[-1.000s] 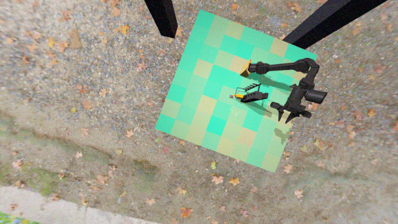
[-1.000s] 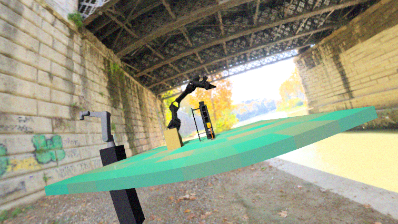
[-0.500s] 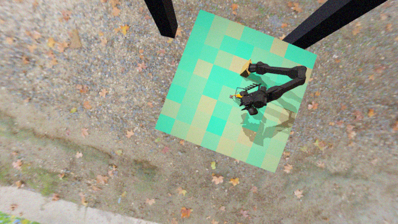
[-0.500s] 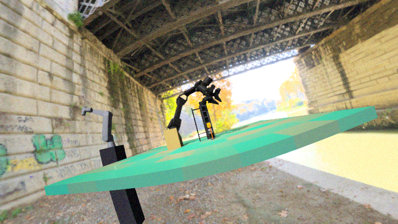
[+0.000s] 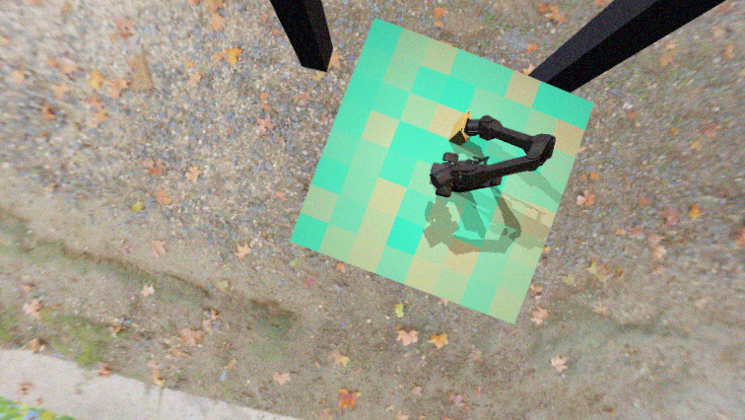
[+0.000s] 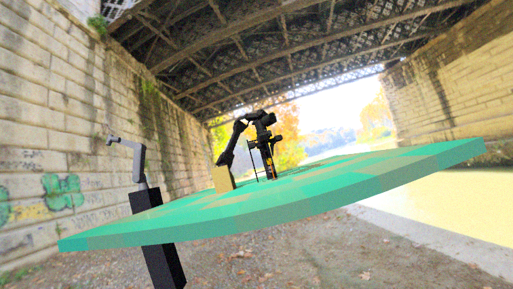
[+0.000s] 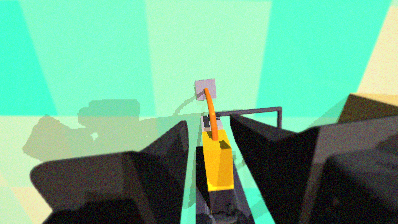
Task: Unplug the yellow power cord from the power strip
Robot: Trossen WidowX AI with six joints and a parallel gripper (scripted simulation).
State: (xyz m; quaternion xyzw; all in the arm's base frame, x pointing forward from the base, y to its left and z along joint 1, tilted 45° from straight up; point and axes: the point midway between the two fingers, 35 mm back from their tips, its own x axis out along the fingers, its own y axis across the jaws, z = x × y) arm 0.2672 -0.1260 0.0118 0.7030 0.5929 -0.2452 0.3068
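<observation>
My gripper tip is 70 mm to the right of the yellow plug, 10 mm past it and 10 mm above it.
</observation>
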